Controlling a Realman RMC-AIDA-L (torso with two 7-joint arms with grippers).
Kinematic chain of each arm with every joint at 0, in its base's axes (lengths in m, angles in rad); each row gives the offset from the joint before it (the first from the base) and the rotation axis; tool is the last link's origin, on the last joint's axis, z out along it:
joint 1: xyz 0 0 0.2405 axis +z
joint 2: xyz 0 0 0 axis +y
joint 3: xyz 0 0 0.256 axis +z
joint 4: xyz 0 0 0 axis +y
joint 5: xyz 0 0 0.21 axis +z
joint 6: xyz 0 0 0 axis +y
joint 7: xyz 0 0 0.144 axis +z
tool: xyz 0 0 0
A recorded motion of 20 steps. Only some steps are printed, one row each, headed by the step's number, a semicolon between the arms.
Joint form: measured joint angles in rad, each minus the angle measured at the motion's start. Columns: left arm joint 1, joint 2, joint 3, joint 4, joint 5, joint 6, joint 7; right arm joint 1, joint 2, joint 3, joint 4, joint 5, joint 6, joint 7.
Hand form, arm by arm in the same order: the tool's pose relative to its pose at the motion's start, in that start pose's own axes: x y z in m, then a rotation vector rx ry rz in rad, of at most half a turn. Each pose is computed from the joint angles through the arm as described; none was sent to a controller.
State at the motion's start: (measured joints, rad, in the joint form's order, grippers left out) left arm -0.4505 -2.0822 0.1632 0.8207 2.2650 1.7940 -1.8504; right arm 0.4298 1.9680 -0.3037 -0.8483 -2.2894 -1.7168 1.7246
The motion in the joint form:
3: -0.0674 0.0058 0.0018 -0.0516 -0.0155 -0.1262 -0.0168; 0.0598 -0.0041 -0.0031 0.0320 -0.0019 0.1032 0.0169
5: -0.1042 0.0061 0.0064 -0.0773 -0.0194 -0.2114 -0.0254; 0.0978 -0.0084 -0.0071 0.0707 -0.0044 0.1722 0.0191
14: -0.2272 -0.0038 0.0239 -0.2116 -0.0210 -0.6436 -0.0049; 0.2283 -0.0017 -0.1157 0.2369 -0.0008 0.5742 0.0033
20: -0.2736 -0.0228 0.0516 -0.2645 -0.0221 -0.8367 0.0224; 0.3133 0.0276 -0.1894 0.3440 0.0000 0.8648 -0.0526
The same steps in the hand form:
3: 0.0222 -0.0091 0.0235 0.0426 0.0434 0.0011; -0.0214 -0.0105 0.0167 0.0518 -0.0246 -0.0116
5: 0.0339 -0.0148 0.0371 0.0807 0.0646 0.0011; -0.0326 -0.0160 0.0294 0.0765 -0.0366 -0.0151
14: 0.0626 -0.0454 0.0867 0.3193 0.1422 0.0006; -0.0632 -0.0372 0.0904 0.2554 -0.0281 -0.0652
20: 0.0660 -0.0535 0.1094 0.4262 0.1462 0.0218; -0.0751 -0.0412 0.1322 0.3901 -0.0042 -0.1500

